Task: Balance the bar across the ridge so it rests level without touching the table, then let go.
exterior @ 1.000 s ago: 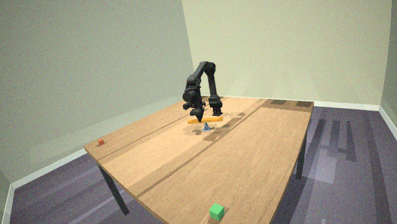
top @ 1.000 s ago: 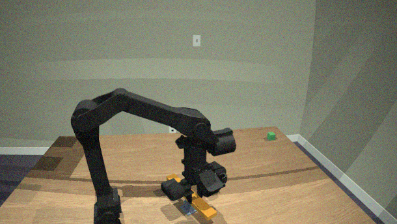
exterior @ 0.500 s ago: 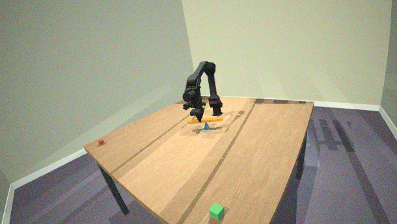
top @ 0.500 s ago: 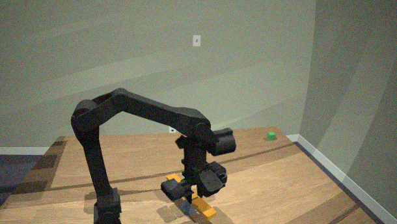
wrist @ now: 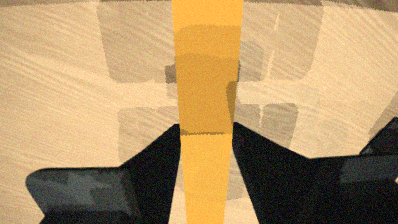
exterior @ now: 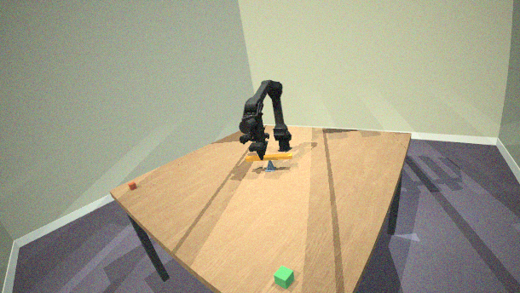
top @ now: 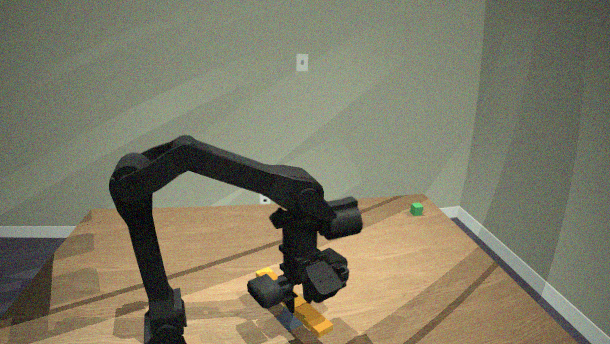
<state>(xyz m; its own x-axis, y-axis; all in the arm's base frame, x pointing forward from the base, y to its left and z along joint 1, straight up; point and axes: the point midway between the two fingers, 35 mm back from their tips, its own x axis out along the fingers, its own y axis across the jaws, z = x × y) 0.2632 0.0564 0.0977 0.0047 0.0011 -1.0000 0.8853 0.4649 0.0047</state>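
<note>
My gripper tip is now 30 mm to the right of the orange bar and 10 mm past it. The rest, counted from my gripper tip: green cube 480 mm ahead, 440 mm to the left, 50 mm below; then small red cube 560 mm to the right, 480 mm ahead, 50 mm below.
</note>
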